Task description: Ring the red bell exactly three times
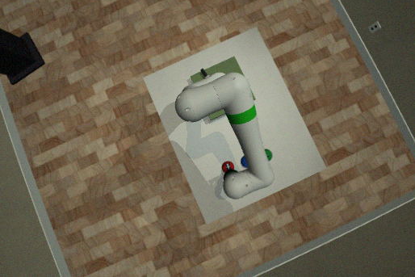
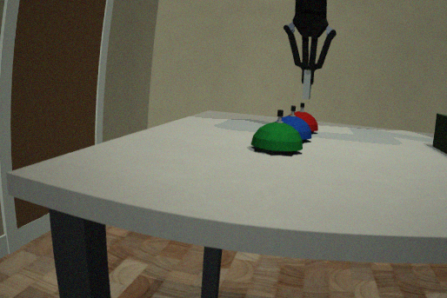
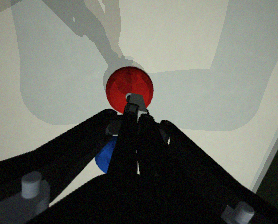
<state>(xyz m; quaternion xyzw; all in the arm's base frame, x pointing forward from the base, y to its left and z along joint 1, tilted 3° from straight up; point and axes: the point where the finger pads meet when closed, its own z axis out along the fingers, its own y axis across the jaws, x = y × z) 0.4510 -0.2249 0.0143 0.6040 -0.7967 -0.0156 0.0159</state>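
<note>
The red bell lies 70 mm below my hand and 10 mm ahead of it. Also, from my hand: blue bell: 130 mm to the left, 70 mm below, 40 mm ahead; green bell: 260 mm to the left, 80 mm ahead, 70 mm below.
</note>
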